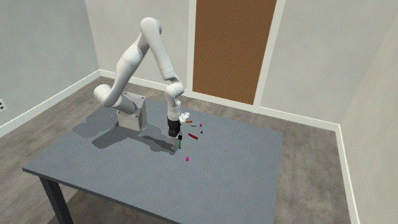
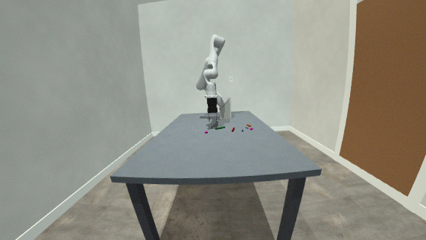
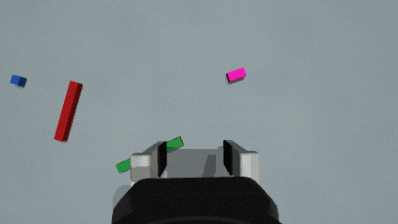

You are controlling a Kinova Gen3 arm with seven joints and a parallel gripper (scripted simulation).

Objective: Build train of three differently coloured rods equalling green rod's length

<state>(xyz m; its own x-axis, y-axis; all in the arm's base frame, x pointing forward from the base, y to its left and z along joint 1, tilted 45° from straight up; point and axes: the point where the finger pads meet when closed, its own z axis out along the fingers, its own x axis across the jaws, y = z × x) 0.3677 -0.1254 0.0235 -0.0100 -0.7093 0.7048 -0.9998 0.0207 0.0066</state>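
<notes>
The blue rod lies 210 mm to the left of my hand, 80 mm ahead of it and 70 mm below it. The rest, counted from my hand: red rod 150 mm to the left, 70 mm below, 40 mm ahead; then grey rod 260 mm to the left, 70 mm below, 10 mm ahead; then green rod 70 mm below, 50 mm to the left, 10 mm behind.
</notes>
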